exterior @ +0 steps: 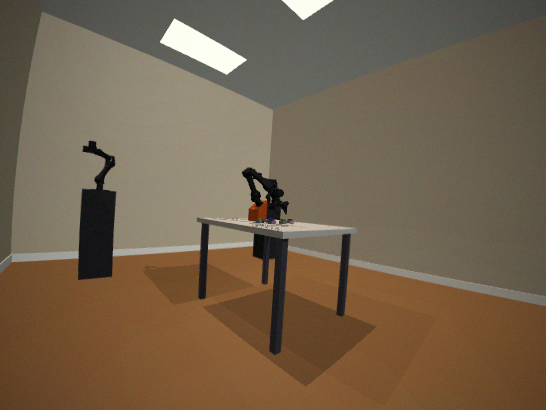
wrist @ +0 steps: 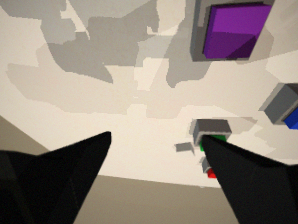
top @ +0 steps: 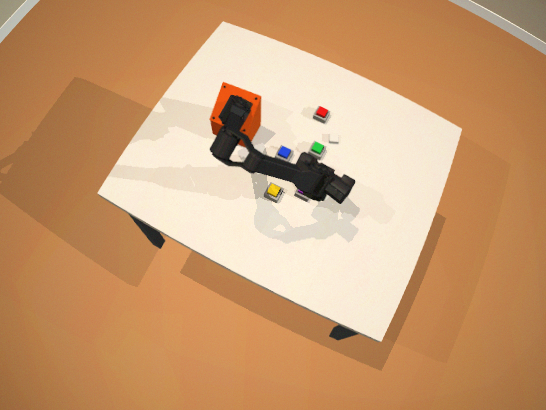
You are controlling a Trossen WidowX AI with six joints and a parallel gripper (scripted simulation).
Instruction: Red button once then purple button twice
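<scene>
Right now my gripper tip is 230 mm to the right of the red button, 140 mm past it and 50 mm above it. Also, from my gripper tip: blue button: 170 mm behind, 50 mm below, 20 mm to the left; then green button: 90 mm to the left, 90 mm behind, 50 mm below; then purple button: 70 mm to the right, 50 mm below, 50 mm behind.
</scene>
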